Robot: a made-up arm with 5 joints.
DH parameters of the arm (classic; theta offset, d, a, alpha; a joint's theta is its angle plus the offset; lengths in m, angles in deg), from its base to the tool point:
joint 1: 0 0.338 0 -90
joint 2: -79.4 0 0.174 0
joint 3: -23.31 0 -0.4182 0
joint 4: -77.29 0 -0.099 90
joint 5: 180 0.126 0 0
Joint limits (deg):
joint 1: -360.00..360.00
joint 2: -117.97..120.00
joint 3: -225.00..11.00
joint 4: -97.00..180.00
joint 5: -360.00..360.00
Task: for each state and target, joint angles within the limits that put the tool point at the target. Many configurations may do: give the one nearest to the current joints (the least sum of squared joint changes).
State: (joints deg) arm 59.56 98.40 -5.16 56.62 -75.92
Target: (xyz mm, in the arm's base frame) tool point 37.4 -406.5 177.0
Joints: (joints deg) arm 95.26 105.56 -17.13 46.50 -75.92
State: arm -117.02 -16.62 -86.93 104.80 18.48
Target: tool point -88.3 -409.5 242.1
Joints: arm -102.17 1.97 -64.41 108.92 18.48
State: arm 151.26 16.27 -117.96 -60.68 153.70
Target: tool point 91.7 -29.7 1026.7
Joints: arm 162.05 -17.75 -142.70 -32.40 153.70
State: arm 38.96 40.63 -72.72 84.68 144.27
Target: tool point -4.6 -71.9 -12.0
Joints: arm 86.34 57.51 -34.71 104.23 144.27
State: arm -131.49 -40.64 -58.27 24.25 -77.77
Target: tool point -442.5 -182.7 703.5
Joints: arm -157.57 -31.72 -65.40 22.77 -77.77
